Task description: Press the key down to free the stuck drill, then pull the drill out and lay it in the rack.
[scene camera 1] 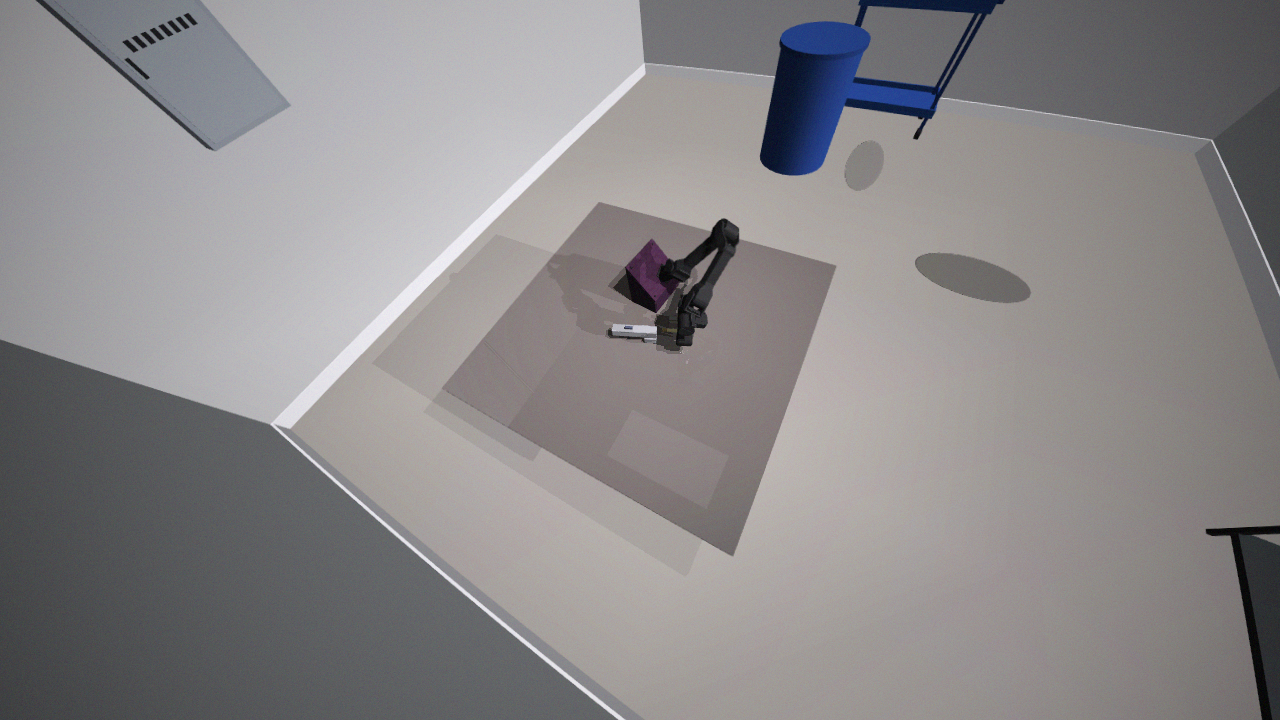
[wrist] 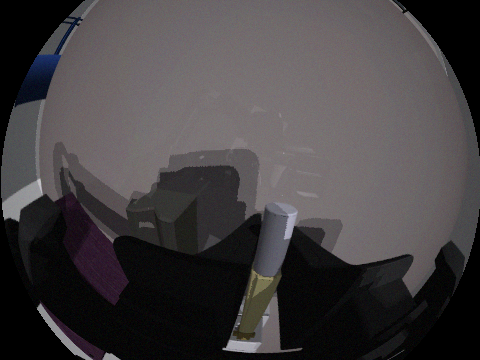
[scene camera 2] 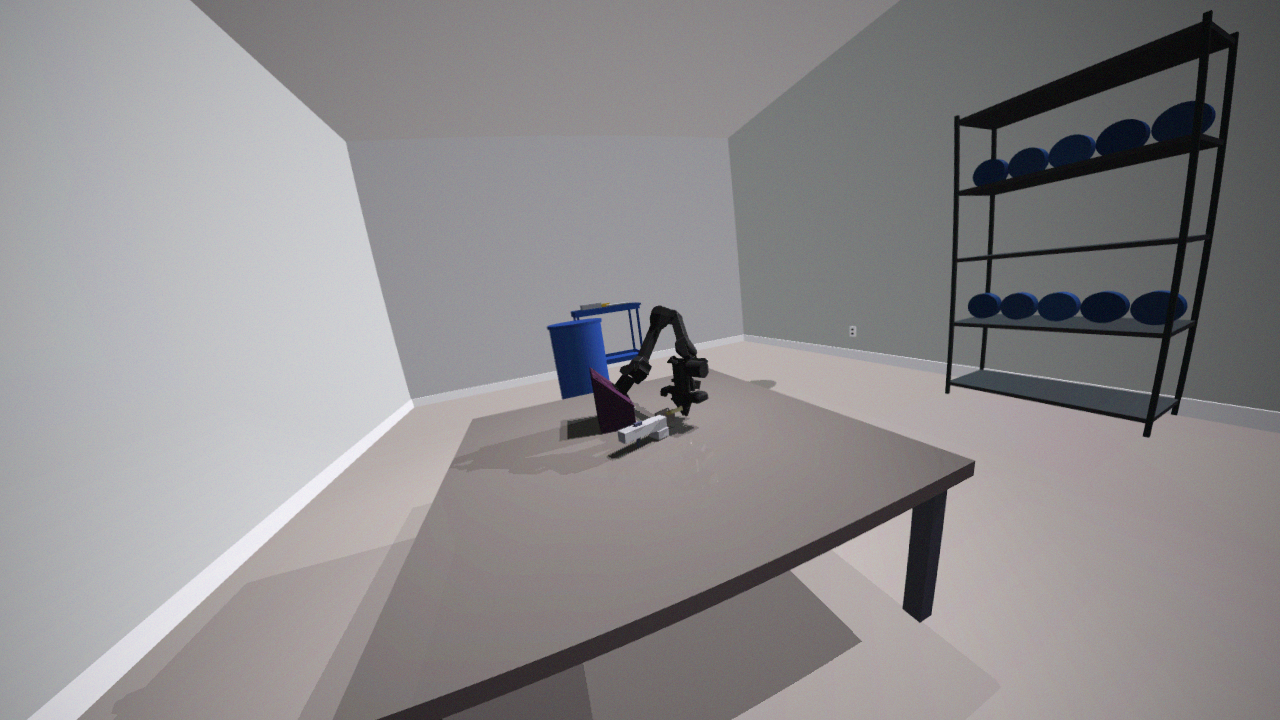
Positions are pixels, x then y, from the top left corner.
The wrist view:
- my gripper: 266, 222
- drill: 279, 219, held by my gripper
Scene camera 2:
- my gripper: 685, 415
